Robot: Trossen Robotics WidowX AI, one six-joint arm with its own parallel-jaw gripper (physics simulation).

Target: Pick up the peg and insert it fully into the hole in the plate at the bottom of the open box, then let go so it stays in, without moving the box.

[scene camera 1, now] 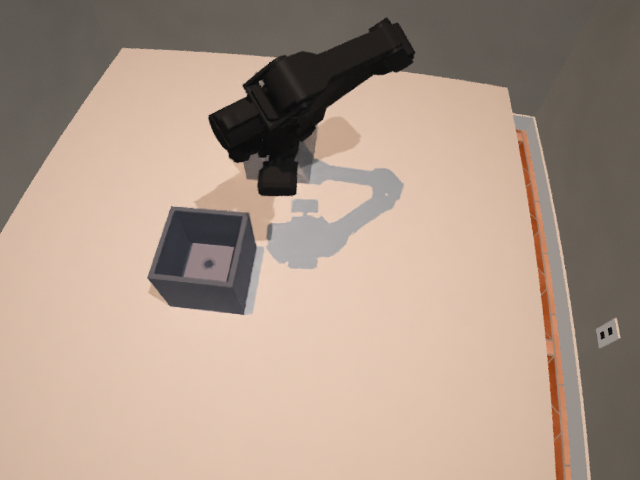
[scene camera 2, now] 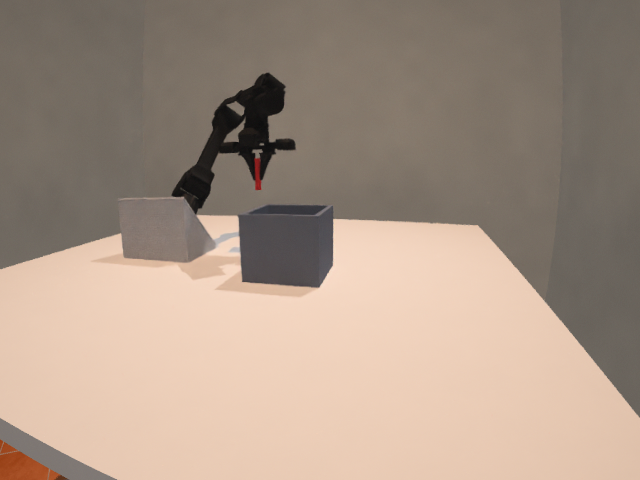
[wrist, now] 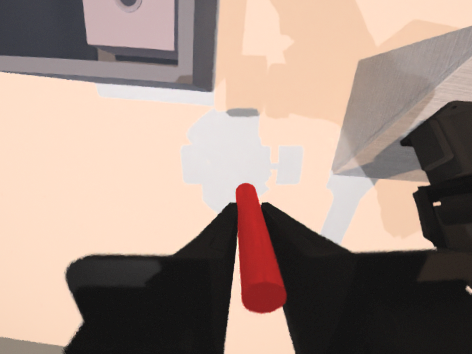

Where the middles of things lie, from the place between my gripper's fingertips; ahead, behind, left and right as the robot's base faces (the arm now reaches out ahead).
Labels:
Right now my hand is 2 cm below the red peg (wrist: pixel 262 290). Round my hand: dark box (scene camera 1: pixel 184 226) 15 cm to the right, 12 cm below, 11 cm ahead.

